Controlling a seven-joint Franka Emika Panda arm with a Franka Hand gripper.
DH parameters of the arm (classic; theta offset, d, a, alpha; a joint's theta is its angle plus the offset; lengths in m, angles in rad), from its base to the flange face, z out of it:
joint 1: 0 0.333 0 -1.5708
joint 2: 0 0 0 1.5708
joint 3: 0 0.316 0.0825 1.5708
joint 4: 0 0 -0.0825 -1.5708
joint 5: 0 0.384 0 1.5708
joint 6: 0 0 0.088 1.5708
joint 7: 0 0.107 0 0
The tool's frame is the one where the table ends.
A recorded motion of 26 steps. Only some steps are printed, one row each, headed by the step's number.
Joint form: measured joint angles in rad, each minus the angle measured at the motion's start. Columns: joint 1, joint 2, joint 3, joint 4, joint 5, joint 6, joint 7.
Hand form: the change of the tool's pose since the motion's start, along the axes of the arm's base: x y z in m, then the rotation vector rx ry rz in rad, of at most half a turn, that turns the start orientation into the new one. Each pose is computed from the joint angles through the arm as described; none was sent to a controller.
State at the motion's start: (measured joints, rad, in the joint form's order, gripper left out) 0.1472 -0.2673 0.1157 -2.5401 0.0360 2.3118 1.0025
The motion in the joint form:
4: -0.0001 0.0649 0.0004 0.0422 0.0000 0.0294 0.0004
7: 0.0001 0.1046 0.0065 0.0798 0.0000 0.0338 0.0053
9: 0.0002 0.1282 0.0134 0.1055 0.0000 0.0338 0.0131
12: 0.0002 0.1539 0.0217 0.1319 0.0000 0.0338 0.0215
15: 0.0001 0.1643 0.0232 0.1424 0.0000 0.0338 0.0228
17: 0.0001 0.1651 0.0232 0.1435 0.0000 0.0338 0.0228
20: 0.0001 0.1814 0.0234 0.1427 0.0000 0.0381 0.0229
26: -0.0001 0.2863 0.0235 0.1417 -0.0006 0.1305 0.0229
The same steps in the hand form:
4: 0.0169 0.0048 -0.0075 0.0081 -0.0052 0.0010
7: 0.0284 0.0111 -0.0089 0.0123 -0.0065 0.0031
9: 0.0355 0.0166 -0.0087 0.0150 -0.0079 0.0027
12: 0.0425 0.0229 -0.0095 0.0179 -0.0079 0.0030
15: 0.0456 0.0245 -0.0099 0.0192 -0.0076 0.0032
17: 0.0459 0.0246 -0.0098 0.0194 -0.0079 0.0032
20: 0.0465 0.0248 -0.0176 0.0179 0.0048 0.0032
26: 0.0553 0.0269 -0.0606 0.0257 0.0202 0.0015

